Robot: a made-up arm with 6 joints.
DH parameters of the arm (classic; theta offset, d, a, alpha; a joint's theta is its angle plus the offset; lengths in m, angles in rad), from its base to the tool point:
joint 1: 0 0.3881 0.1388 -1.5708
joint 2: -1.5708 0 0.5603 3.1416
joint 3: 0 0 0.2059 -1.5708
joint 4: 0 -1.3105 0 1.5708
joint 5: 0 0 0 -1.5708
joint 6: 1.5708 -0.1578 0 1.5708
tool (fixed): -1.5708 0 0 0
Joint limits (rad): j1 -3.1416..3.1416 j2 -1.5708..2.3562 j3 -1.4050..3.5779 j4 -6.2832..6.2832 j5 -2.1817..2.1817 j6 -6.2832..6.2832
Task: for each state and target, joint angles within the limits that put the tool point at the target. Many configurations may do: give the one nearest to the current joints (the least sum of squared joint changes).
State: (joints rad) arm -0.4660 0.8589 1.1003 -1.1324 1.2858 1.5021
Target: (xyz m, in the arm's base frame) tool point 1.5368 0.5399 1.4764
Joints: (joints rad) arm 0.4273 0.5847 0.8695 -1.1781 1.6279 1.5021
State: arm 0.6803 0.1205 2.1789 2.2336 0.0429 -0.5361
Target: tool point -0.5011 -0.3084 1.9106
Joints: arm 0.5679 0.5886 2.8016 2.2310 0.0765 -0.5361
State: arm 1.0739 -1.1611 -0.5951 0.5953 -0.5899 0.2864
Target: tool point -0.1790 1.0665 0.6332
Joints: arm 1.7834 -1.0756 -1.1711 0.5068 -0.7122 0.2864
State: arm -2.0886 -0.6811 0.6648 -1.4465 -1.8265 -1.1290
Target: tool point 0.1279 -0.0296 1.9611
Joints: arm -2.0235 -0.8639 0.3561 -1.3209 -2.1501 -1.1290
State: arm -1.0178 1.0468 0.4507 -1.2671 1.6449 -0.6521
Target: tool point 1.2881 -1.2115 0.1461
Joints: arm -0.6702 0.9324 0.2848 -1.2929 1.7454 -0.6521
